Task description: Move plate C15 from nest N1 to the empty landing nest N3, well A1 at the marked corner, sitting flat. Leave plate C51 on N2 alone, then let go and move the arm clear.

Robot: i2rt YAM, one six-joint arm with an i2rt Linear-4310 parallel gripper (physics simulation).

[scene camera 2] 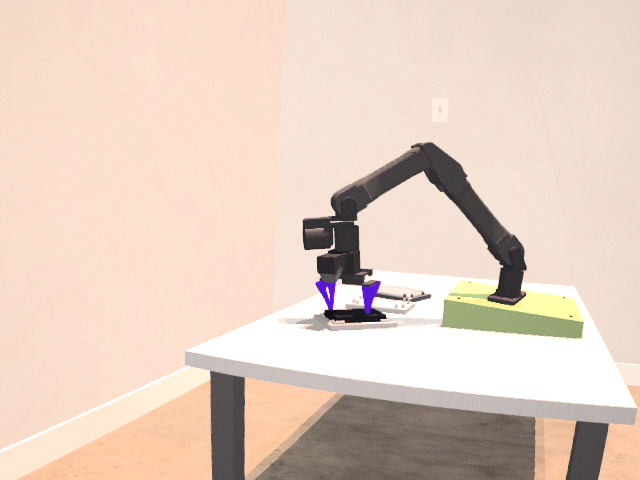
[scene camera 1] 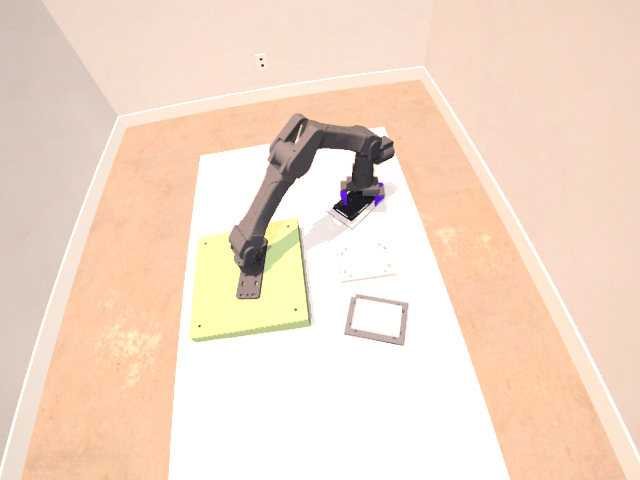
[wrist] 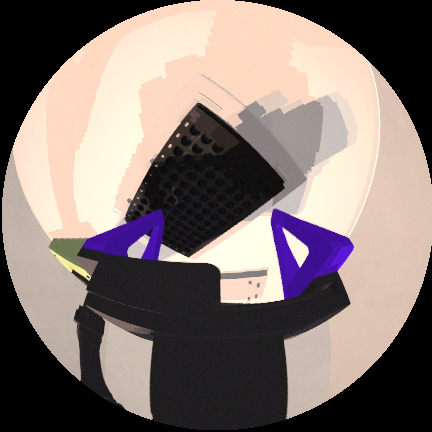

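Observation:
A black well plate [scene camera 1: 350, 211] [scene camera 2: 356, 315] [wrist: 215, 172] lies on a pale nest [scene camera 1: 353, 225] [scene camera 2: 356, 325] [wrist: 289, 169] at the table's far end in scene camera 1. My gripper [scene camera 1: 361, 202] [scene camera 2: 349, 311] [wrist: 217, 214] is open, pointing down low over this plate, its purple fingertips wide apart. The plate lies diagonally to the finger line in the wrist view. The empty pale nest [scene camera 1: 364, 260] [scene camera 2: 393, 306] [wrist: 239, 288] with small corner posts is in the middle of the row. A white plate [scene camera 1: 377, 316] [scene camera 2: 400, 292] sits in the dark nest [scene camera 1: 351, 317] [scene camera 2: 424, 297]. No plate label is readable.
The arm stands on a yellow-green block [scene camera 1: 222, 279] [scene camera 2: 496, 320] [wrist: 71, 245] beside the row of nests. The arm's shadow falls across the white table [scene camera 1: 310, 403] [scene camera 2: 439, 356]. Walls stand beyond the table.

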